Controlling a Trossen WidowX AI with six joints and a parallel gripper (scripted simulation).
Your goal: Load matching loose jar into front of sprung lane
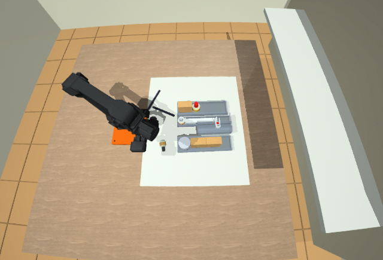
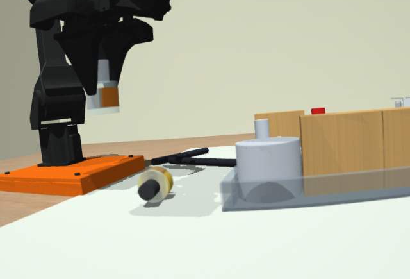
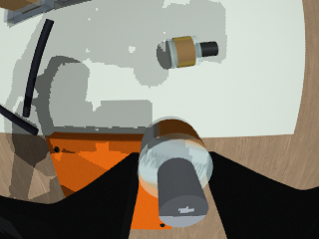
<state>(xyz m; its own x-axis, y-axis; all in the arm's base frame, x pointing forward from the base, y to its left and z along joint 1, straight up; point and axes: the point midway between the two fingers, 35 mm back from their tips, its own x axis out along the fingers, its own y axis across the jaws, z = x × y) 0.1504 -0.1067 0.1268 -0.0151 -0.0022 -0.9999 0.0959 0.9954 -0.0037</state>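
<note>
Now: the grey cylinder 18 cm ahead of my gripper tip, 4 cm to the right of it and 9 cm below it. The rest, counted from my gripper tip: sprung lane (32 cm ahead, 6 cm to the left, 10 cm below); red mark (35 cm ahead, 4 cm to the left, 4 cm below).
</note>
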